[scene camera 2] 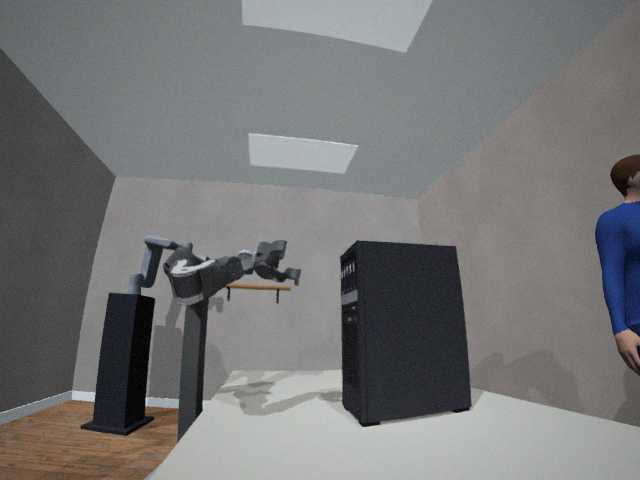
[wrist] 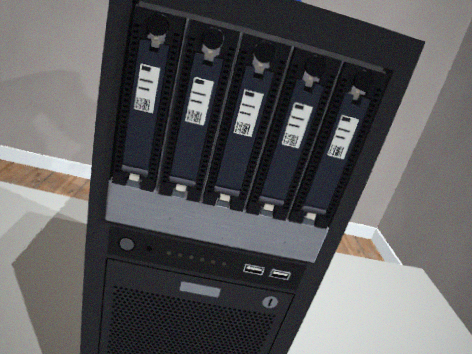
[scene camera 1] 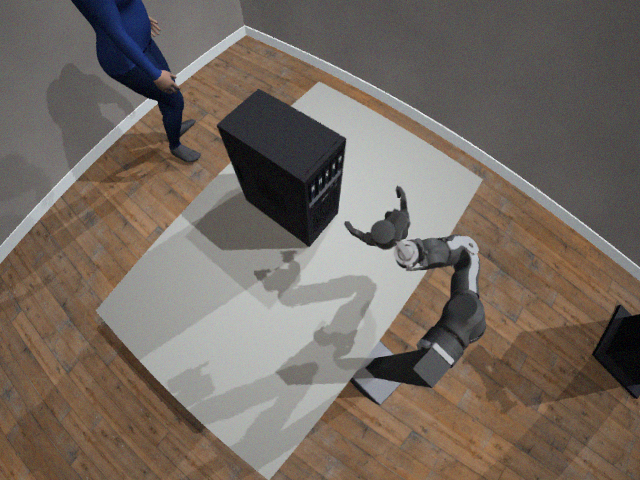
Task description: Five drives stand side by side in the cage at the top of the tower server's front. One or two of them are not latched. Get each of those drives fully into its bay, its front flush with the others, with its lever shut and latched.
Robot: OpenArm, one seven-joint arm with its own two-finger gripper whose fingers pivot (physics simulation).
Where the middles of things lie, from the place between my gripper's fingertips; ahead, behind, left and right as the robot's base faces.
Scene:
My hand is 160 mm short of the drive lever [wrist: 203, 81], 40 mm to the right of it and 30 mm above it. The rest, counted from my hand: black tower server [scene camera 2: 404, 346] 320 mm ahead, 30 mm to the left, 180 mm below.

